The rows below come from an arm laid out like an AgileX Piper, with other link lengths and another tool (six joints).
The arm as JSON. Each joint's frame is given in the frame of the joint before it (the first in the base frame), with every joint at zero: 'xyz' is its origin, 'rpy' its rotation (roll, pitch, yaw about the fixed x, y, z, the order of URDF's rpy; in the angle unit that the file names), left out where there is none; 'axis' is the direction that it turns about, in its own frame. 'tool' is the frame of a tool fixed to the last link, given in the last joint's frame.
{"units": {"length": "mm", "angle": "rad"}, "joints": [
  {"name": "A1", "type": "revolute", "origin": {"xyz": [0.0, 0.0, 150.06]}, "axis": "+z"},
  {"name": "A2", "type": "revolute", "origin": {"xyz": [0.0, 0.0, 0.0]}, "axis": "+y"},
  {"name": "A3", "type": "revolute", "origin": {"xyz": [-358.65, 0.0, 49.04]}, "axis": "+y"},
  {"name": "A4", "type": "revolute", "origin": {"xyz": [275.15, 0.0, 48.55]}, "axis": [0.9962, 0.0, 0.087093]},
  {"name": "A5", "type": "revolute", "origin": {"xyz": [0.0, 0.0, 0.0]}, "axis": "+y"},
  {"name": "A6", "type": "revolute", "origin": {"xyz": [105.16, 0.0, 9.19]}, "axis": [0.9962, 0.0, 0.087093]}
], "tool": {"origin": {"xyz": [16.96, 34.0, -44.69], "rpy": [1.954, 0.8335, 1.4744]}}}
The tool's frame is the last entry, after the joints.
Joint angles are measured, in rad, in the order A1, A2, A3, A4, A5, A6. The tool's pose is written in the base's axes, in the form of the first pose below.
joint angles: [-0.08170, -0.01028, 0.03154, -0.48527, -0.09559, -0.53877]
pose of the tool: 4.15 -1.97 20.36 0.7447 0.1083 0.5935 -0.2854
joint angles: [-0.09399, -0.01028, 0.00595, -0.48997, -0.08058, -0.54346]
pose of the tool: 4.03 -2.14 21.24 0.7457 0.1123 0.5866 -0.2953
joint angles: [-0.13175, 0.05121, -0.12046, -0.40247, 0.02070, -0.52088]
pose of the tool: 3.77 -2.23 24.67 0.7235 0.1731 0.6039 -0.2861
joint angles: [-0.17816, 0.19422, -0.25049, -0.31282, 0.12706, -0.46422]
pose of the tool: 4.60 -2.10 27.74 0.6702 0.2395 0.6503 -0.2656
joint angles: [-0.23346, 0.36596, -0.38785, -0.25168, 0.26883, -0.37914]
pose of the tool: 6.16 -2.19 30.43 0.5888 0.3107 0.7025 -0.2514
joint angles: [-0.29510, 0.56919, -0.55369, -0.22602, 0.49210, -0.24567]
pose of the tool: 8.27 -2.70 33.00 0.4617 0.3978 0.7538 -0.2457
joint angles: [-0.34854, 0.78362, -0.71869, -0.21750, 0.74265, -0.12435]
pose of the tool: 10.84 -3.71 34.96 0.3096 0.4734 0.7848 -0.2532
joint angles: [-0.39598, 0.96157, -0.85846, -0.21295, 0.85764, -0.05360]
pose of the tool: 14.33 -5.42 36.67 0.2256 0.5204 0.7824 -0.2572
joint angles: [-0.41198, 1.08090, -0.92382, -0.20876, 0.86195, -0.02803]
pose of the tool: 17.38 -6.83 36.72 0.1941 0.5335 0.7822 -0.2566
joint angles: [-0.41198, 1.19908, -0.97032, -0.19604, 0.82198, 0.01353]
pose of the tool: 20.97 -7.96 35.91 0.1750 0.5469 0.7815 -0.2438
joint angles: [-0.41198, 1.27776, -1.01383, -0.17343, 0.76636, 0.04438]
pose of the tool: 23.95 -8.75 35.62 0.1798 0.5611 0.7764 -0.2236
